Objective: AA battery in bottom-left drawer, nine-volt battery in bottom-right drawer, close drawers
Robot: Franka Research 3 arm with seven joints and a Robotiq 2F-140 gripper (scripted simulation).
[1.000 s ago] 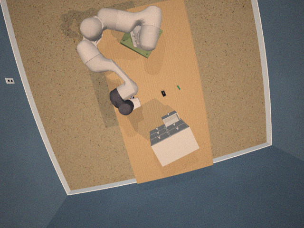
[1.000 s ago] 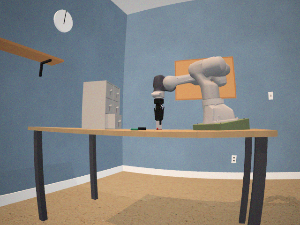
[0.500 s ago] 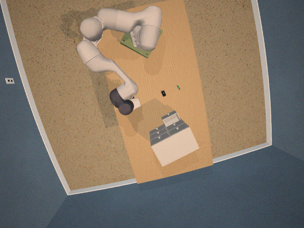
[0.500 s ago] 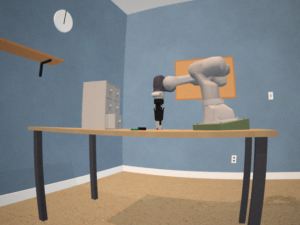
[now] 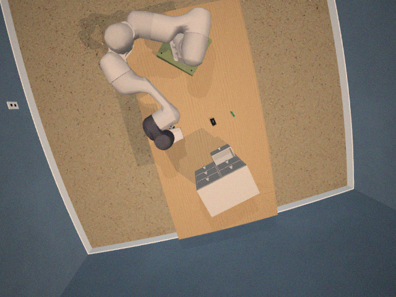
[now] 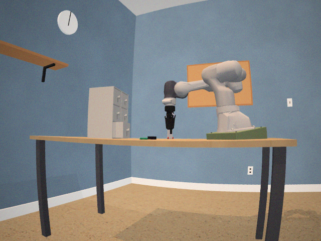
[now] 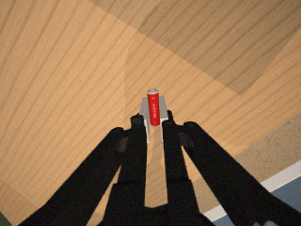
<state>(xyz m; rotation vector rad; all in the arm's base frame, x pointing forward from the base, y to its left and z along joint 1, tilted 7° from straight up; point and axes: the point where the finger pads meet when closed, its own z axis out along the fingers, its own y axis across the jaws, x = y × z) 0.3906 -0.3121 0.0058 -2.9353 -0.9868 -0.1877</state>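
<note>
Right now the black nine-volt battery is 28 cm to the left of my hand, 7 cm ahead of it and 3 cm below it. Round my hand: red AA battery: 3 cm below; then green AA battery: 42 cm to the left, 7 cm ahead, 3 cm below.
</note>
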